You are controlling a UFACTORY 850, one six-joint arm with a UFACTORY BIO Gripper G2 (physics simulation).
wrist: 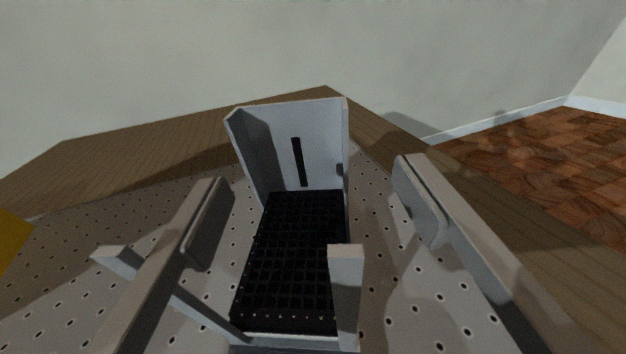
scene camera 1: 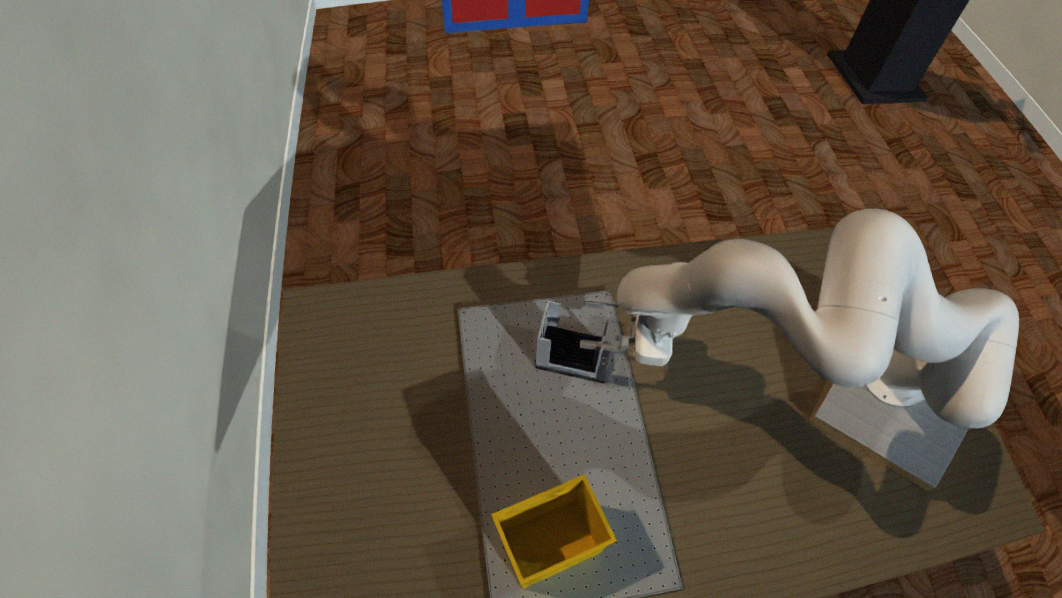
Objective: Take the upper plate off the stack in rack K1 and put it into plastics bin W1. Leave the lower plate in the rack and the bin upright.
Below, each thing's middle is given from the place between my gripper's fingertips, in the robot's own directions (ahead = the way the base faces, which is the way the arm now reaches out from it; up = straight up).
Scene:
I see the black plate (scene camera 1: 565, 351) 20 mm ahead of my hand, 20 mm to the left of it and 90 mm below it. From my hand the other things lie so: yellow plastics bin (scene camera 1: 550, 532) 140 mm ahead, 420 mm to the left, 40 mm below.

